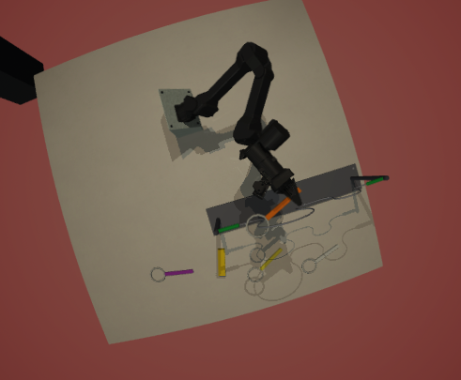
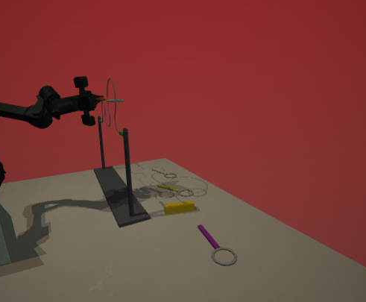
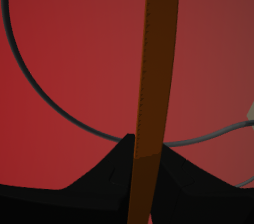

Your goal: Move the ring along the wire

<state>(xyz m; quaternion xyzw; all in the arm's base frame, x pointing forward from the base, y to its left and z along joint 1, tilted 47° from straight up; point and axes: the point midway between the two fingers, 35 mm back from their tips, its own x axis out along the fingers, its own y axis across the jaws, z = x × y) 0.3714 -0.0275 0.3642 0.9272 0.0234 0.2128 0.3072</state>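
My gripper tip is 9 cm to the left of the orange-handled ring and 1 cm above it. Also, from my gripper tip: yellow-handled ring 42 cm below, 27 cm ahead, 12 cm to the right; grey-handled ring 42 cm below, 31 cm ahead, 11 cm to the left; yellow block 41 cm below, 28 cm to the right, 20 cm ahead.
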